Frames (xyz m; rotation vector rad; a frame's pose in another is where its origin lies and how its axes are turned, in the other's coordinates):
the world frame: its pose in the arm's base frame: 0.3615 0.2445 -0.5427 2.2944 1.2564 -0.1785
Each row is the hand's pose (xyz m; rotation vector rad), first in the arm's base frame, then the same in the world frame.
Working: the arm's base frame: its pose in the world frame: -0.5761 0.0147 -0.3910 -2.2944 -1.2564 0.1785

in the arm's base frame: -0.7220 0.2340 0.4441 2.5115 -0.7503 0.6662
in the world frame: -0.9619 -0.5121 -0.9800 -0.0987 0.2088 1.6267
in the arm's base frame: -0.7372 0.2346 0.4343 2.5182 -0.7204 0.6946
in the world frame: -0.9665 -0.5284 -0.9738 -0.1049 0.2364 1.6091
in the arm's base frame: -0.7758 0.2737 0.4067 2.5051 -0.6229 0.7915
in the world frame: -0.9493 -0.5874 -0.9744 -0.1567 0.3169 1.5545
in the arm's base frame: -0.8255 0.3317 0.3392 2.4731 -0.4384 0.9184
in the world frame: -0.9102 -0.6787 -0.9514 -0.2403 0.4271 1.4400
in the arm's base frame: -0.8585 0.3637 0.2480 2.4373 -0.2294 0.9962
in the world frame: -0.8729 -0.7538 -0.8931 -0.3111 0.5055 1.2974
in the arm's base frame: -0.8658 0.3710 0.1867 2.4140 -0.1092 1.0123
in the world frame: -0.8502 -0.7859 -0.8449 -0.3454 0.5292 1.2102
